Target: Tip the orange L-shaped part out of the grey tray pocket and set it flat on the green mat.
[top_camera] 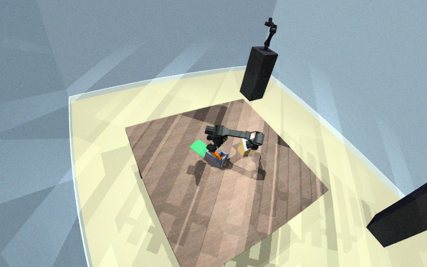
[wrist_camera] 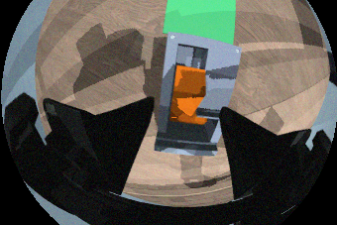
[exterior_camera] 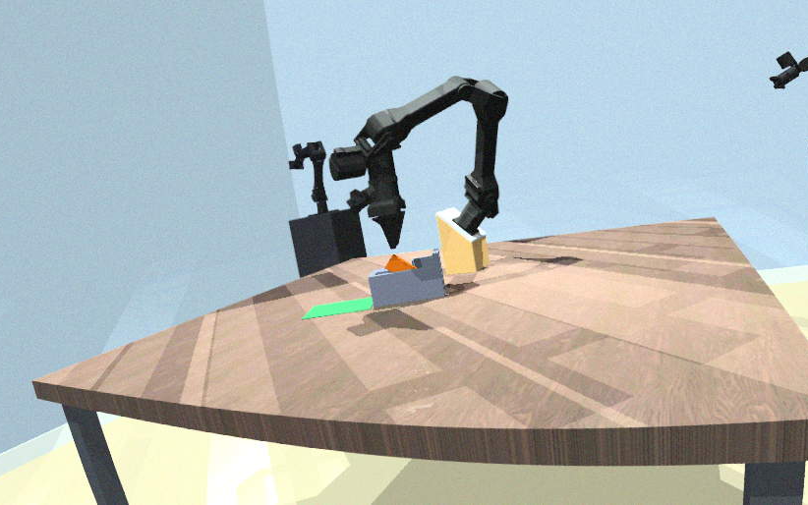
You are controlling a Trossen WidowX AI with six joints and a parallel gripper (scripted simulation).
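Right now my gripper tip is 70 mm above the orange L-shaped part, 30 mm to the right of it and 30 mm past it. From my gripper tip the other things lie so: green mat (140 mm to the right, 130 mm below, 40 mm ahead).
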